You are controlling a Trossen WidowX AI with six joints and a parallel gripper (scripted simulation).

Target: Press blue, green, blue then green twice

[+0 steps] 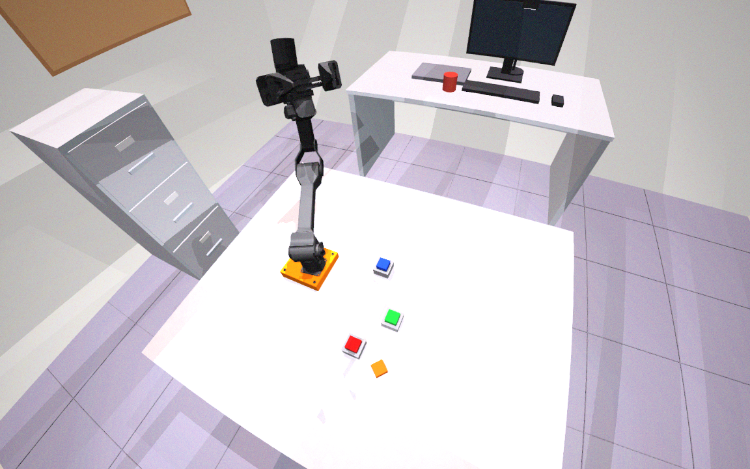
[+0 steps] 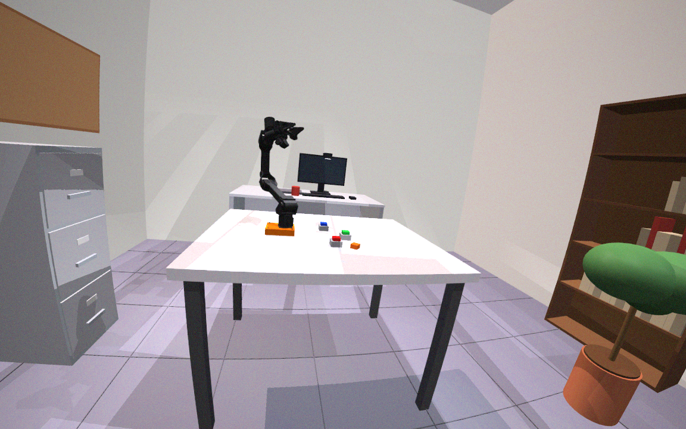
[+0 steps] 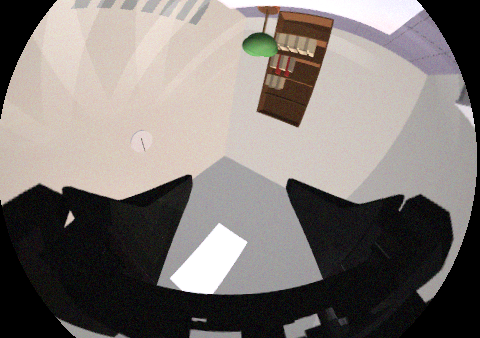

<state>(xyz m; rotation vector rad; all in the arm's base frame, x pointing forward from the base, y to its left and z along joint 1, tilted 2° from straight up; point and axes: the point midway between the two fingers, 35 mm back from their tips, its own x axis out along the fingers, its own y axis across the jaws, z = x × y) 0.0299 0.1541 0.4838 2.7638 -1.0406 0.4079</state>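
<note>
Now: gripper tip 48 cm above the blue button, 15 cm short of it and 10 cm to the left of it. The rest, counted from my gripper tip: small orange block: 51 cm below, 38 cm to the right, 21 cm ahead; red button: 48 cm below, 35 cm to the right, 13 cm ahead; green button: 48 cm below, 25 cm to the right, 21 cm ahead.
</note>
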